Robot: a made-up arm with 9 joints.
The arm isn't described. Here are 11 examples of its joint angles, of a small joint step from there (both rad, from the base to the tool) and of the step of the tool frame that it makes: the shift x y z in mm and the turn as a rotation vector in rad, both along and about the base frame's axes.
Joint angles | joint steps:
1: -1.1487 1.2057 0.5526 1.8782 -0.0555 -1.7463 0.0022 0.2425 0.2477 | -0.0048 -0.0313 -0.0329 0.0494 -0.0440 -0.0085 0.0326 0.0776 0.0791
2: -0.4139 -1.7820 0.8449 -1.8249 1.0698 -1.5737 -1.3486 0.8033 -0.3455 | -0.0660 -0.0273 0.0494 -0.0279 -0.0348 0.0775 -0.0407 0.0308 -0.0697
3: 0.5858 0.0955 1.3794 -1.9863 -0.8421 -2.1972 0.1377 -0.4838 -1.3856 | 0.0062 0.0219 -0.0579 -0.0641 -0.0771 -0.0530 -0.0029 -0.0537 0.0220
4: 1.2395 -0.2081 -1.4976 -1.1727 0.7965 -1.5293 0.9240 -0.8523 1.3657 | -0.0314 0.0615 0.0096 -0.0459 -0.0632 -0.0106 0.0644 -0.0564 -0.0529
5: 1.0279 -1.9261 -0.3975 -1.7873 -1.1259 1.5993 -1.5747 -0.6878 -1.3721 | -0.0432 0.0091 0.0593 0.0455 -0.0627 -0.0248 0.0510 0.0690 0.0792
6: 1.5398 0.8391 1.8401 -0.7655 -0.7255 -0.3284 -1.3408 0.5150 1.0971 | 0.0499 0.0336 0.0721 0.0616 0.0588 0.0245 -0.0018 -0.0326 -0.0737
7: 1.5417 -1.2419 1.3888 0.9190 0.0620 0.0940 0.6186 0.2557 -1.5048 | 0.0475 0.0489 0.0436 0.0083 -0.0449 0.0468 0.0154 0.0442 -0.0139
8: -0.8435 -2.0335 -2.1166 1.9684 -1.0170 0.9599 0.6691 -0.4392 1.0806 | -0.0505 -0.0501 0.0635 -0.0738 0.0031 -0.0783 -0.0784 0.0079 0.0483
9: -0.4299 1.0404 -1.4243 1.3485 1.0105 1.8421 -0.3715 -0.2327 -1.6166 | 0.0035 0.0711 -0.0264 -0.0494 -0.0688 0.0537 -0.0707 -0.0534 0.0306
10: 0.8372 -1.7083 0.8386 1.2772 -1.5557 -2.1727 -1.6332 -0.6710 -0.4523 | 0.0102 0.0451 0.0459 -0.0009 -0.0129 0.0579 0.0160 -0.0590 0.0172
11: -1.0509 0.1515 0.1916 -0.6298 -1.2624 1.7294 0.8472 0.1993 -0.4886 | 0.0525 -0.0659 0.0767 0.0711 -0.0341 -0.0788 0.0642 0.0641 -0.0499
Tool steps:
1: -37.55 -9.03 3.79 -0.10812 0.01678 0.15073
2: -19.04 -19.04 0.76 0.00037 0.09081 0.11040
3: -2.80 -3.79 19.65 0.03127 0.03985 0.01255
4: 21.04 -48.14 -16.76 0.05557 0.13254 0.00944
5: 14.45 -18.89 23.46 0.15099 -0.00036 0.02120
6: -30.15 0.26 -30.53 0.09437 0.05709 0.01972
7: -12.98 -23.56 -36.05 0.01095 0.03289 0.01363
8: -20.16 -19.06 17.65 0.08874 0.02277 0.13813
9: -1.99 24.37 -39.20 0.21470 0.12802 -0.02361
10: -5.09 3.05 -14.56 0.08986 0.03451 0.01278
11: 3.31 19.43 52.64 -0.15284 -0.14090 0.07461
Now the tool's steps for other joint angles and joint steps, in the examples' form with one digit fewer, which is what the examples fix.
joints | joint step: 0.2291 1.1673 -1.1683 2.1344 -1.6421 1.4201 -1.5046 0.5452 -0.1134 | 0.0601 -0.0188 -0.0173 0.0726 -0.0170 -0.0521 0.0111 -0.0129 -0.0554
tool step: 6.2 49.9 19.3 -0.1056 -0.0096 -0.1049
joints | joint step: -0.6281 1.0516 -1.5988 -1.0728 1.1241 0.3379 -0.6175 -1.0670 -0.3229 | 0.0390 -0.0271 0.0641 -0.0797 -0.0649 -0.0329 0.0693 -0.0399 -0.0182
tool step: 38.2 -5.1 1.8 0.0085 -0.0877 -0.0189
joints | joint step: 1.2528 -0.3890 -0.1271 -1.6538 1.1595 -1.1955 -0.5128 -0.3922 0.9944 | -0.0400 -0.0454 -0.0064 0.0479 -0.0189 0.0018 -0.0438 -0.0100 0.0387
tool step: 10.6 -2.2 30.8 -0.0546 -0.0197 0.0216
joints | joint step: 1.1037 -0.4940 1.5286 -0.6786 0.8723 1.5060 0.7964 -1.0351 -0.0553 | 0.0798 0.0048 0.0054 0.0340 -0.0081 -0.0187 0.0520 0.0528 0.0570
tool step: 18.1 -44.1 -28.7 0.0297 -0.0830 0.0817
